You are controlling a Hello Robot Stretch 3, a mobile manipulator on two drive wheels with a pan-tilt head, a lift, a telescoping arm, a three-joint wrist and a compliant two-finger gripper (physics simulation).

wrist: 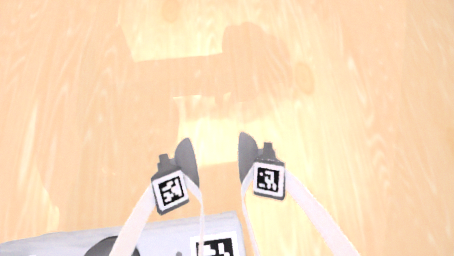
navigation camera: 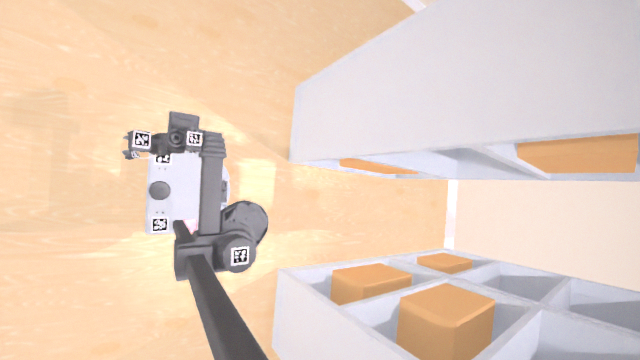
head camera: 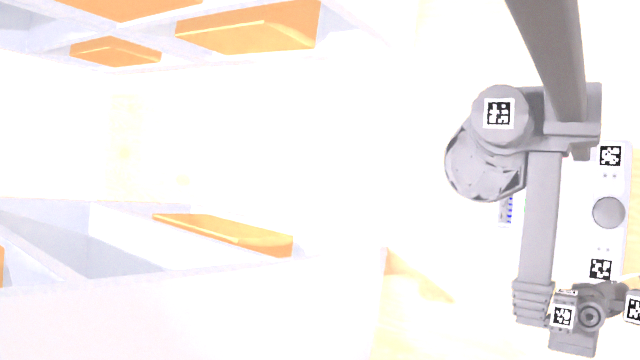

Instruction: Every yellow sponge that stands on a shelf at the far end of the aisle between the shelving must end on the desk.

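Pixels of known places: gripper, fingertip midpoint: (wrist: 216,152) (navigation camera: 125,145); robot's base, link origin: (wrist: 150,247) (navigation camera: 160,188) (head camera: 605,212).
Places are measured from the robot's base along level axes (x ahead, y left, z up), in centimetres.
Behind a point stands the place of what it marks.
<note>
No yellow sponge and no desk show in these views. My gripper (wrist: 216,152) {x 10.7, y -14.6, z 29.3 cm} (navigation camera: 127,145) {x 10.7, y -14.6, z 29.3 cm} is partly open, with a gap between its two fingertips and nothing in it. It hangs over the wooden floor beside my base (navigation camera: 175,175) {x -4.8, y -6.2, z 16.0 cm} (head camera: 575,240) {x -6.5, y -7.1, z 16.0 cm}. One shelving unit (head camera: 200,310) {x -62.6, y -23.9, z 75.7 cm} (navigation camera: 450,90) {x -63.1, y -32.4, z 92.3 cm} and a second shelving unit (navigation camera: 300,317) {x -58.2, y 58.6, z 28.0 cm} stand on either side of an aisle, both well away from the gripper.
Orange boxes (head camera: 225,234) {x -100.8, y -17.0, z 33.6 cm} (navigation camera: 372,285) {x -99.7, y 49.0, z 34.7 cm} (navigation camera: 445,322) {x -99.1, y 49.8, z 76.3 cm} stand in compartments of both units. Past the aisle a pale wall (navigation camera: 545,220) {x -247.5, y 15.2, z 80.5 cm} shows with a white skirting strip (navigation camera: 451,215) {x -245.9, y 20.2, z 5.3 cm}. The near corner of one unit (navigation camera: 295,150) {x -62.6, y -23.4, z 7.6 cm} stands at the aisle mouth.
</note>
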